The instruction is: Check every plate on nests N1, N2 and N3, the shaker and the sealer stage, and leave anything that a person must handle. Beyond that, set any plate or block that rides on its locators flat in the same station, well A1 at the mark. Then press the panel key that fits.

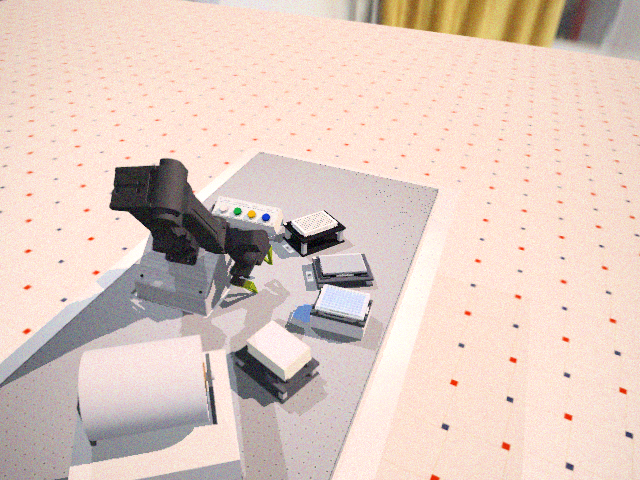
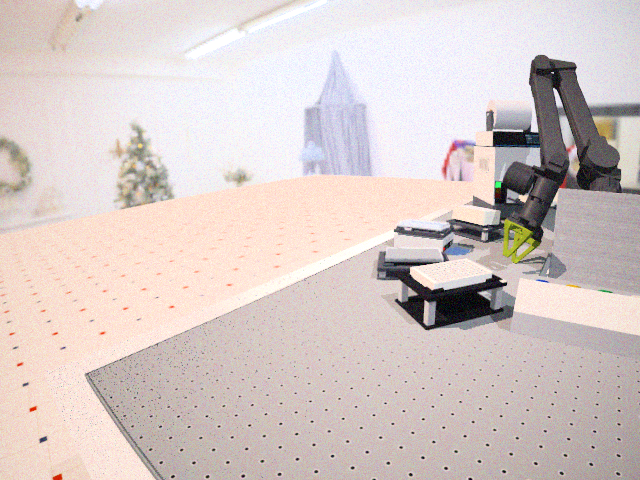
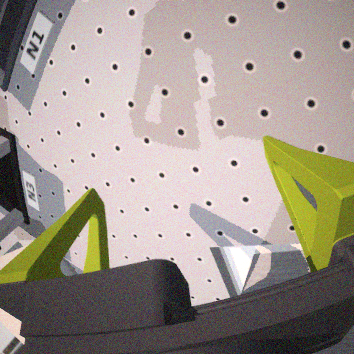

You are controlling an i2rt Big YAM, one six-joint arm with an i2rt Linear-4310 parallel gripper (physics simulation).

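Observation:
My gripper is open and empty, low near the arm's base. A white well plate lies on the tall black nest, labelled N3, and looks flat. A pale plate on the dark nest labelled N1 looks slightly tilted. A bluish plate is on the white shaker; its seating is unclear. A cream block sits on another dark nest, whose label is unreadable. The sealer stage's load is hidden.
The sealer's white roll stands on its white body. A green light shows on the sealer. The white key panel stands beside the N3 nest, with white, green, yellow and blue keys.

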